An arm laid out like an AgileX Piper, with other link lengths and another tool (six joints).
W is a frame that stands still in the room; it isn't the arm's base.
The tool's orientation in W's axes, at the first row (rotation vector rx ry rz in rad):
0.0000, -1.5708, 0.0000
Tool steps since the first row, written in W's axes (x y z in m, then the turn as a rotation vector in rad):
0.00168, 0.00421, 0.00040, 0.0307, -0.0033, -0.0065
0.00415, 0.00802, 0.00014, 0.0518, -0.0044, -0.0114
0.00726, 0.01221, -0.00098, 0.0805, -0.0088, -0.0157
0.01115, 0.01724, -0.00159, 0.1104, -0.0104, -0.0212
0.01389, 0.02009, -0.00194, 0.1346, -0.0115, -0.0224
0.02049, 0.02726, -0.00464, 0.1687, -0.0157, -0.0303
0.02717, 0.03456, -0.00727, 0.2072, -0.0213, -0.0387
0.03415, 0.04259, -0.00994, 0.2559, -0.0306, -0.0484
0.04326, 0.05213, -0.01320, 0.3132, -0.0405, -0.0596
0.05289, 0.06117, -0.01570, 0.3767, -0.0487, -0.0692
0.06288, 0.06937, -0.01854, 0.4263, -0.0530, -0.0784
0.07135, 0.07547, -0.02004, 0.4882, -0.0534, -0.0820
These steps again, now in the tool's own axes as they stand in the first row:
0.00040, 0.00421, -0.00168, -0.0065, -0.0033, -0.0307
0.00014, 0.00802, -0.00415, -0.0114, -0.0044, -0.0518
-0.00098, 0.01221, -0.00726, -0.0157, -0.0088, -0.0805
-0.00159, 0.01724, -0.01115, -0.0212, -0.0104, -0.1104
-0.00194, 0.02009, -0.01389, -0.0224, -0.0115, -0.1346
-0.00464, 0.02726, -0.02049, -0.0303, -0.0157, -0.1687
-0.00727, 0.03456, -0.02717, -0.0387, -0.0213, -0.2072
-0.00994, 0.04259, -0.03415, -0.0484, -0.0306, -0.2559
-0.01320, 0.05213, -0.04326, -0.0596, -0.0405, -0.3132
-0.01570, 0.06117, -0.05289, -0.0692, -0.0487, -0.3767
-0.01854, 0.06937, -0.06288, -0.0784, -0.0530, -0.4263
-0.02004, 0.07547, -0.07135, -0.0820, -0.0534, -0.4882

